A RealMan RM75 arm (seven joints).
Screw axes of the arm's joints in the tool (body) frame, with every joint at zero. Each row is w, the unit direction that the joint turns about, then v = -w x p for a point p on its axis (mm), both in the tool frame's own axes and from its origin. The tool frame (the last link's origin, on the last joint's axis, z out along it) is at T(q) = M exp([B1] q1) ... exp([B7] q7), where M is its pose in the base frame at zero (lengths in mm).
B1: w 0 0 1 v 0 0 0
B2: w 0 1 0 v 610 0 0
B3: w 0 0 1 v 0 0 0
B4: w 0 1 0 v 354 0 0
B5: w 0 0 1 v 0 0 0
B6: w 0 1 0 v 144 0 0
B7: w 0 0 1 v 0 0 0
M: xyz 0 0 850.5 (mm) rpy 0 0 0 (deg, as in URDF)
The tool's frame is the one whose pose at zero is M.
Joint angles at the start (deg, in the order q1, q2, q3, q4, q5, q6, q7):
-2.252, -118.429, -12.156, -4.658, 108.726, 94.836, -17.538
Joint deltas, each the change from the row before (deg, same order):
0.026, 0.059, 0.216, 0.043, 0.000, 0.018, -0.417
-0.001, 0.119, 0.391, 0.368, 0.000, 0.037, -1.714
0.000, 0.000, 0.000, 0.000, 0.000, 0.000, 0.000
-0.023, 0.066, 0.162, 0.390, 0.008, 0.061, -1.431
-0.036, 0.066, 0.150, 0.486, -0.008, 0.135, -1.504
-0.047, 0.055, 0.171, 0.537, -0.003, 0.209, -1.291
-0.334, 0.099, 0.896, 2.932, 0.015, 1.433, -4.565
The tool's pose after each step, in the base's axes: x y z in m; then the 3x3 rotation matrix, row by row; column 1 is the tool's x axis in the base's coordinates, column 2 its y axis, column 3 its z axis. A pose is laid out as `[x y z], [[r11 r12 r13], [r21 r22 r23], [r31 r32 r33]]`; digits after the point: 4 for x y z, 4 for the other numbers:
[-0.3742 0.1604 -0.0016], [[0.6211 0.7610 0.1874], [-0.0833 -0.1737 0.9813], [0.7793 -0.6251 -0.0445]]
[-0.3750 0.1600 -0.0007], [[0.6047 0.7736 0.1896], [-0.0749 -0.1818 0.9805], [0.7930 -0.6071 -0.0520]]
[-0.3750 0.1600 -0.0007], [[0.6047 0.7736 0.1896], [-0.0749 -0.1818 0.9805], [0.7930 -0.6071 -0.0520]]
[-0.3759 0.1598 0.0004], [[0.5913 0.7836 0.1907], [-0.0693 -0.1862 0.9801], [0.8034 -0.5928 -0.0558]]
[-0.3768 0.1596 0.0019], [[0.5779 0.7931 0.1924], [-0.0646 -0.1906 0.9795], [0.8135 -0.5785 -0.0589]]
[-0.3776 0.1595 0.0035], [[0.5677 0.7997 0.1954], [-0.0614 -0.1956 0.9788], [0.8209 -0.5676 -0.0620]]
[-0.3799 0.1592 0.0113], [[0.5424 0.8114 0.2180], [-0.0559 -0.2240 0.9730], [0.8383 -0.5399 -0.0762]]

